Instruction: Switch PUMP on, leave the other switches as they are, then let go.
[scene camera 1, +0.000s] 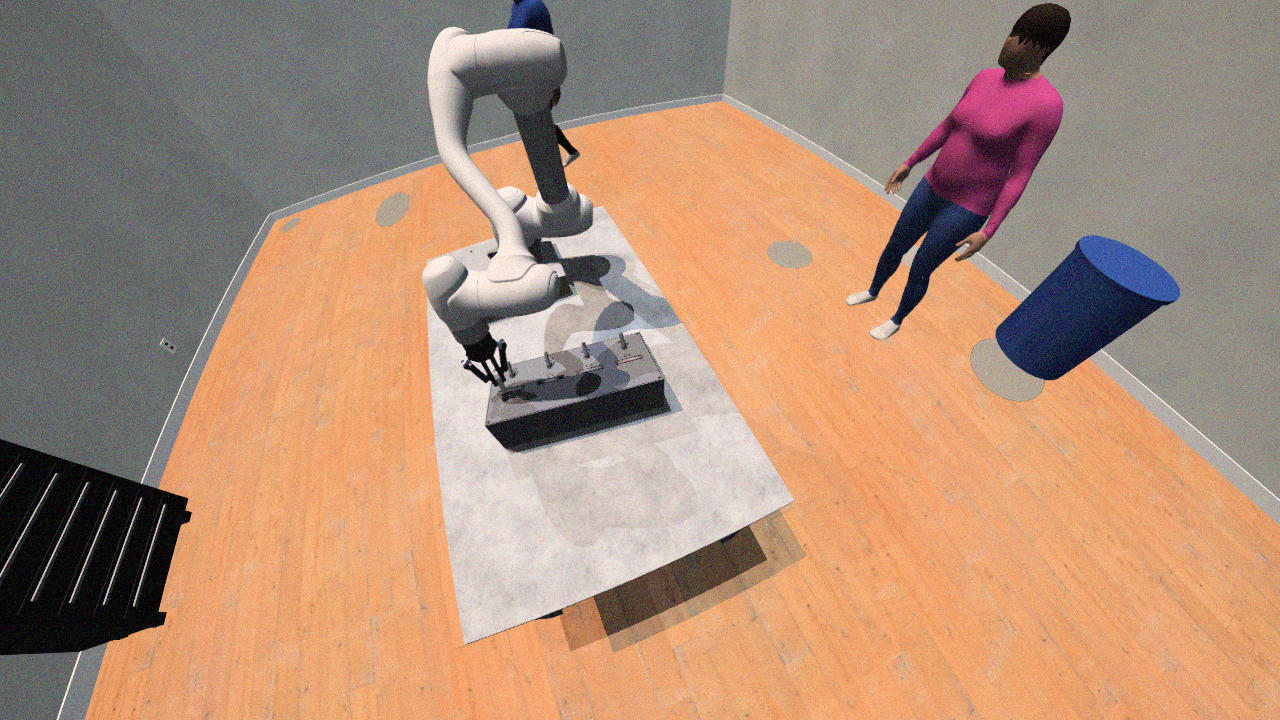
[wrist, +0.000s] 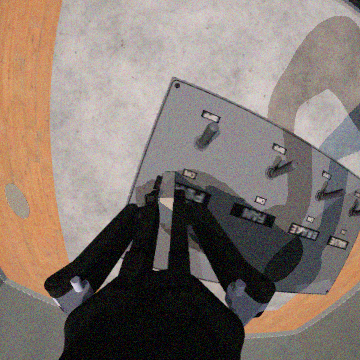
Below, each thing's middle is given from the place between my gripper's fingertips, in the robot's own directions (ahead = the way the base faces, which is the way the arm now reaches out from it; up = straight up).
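I see the grey switch box (scene camera 1: 575, 391), and it is 3 cm below my hand and 20 cm to the left of it.
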